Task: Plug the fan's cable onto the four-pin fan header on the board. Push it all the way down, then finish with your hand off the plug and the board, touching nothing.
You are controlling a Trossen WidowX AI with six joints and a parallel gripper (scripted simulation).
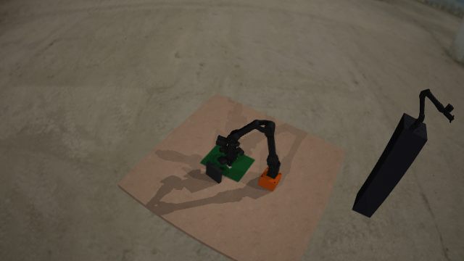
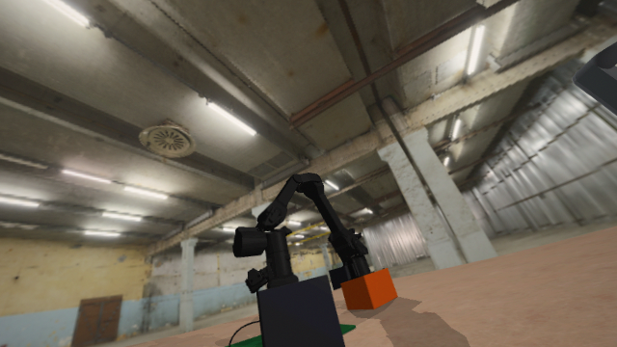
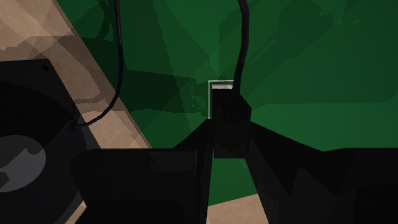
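My gripper tip is 1 cm below the black fan plug and 1 cm short of it. From my gripper tip the other things lie so: black fan 13 cm to the left, 4 cm ahead, 2 cm above; then green board 5 cm below, 4 cm to the right, 4 cm ahead; then white four-pin header 4 cm below, 1 cm ahead.
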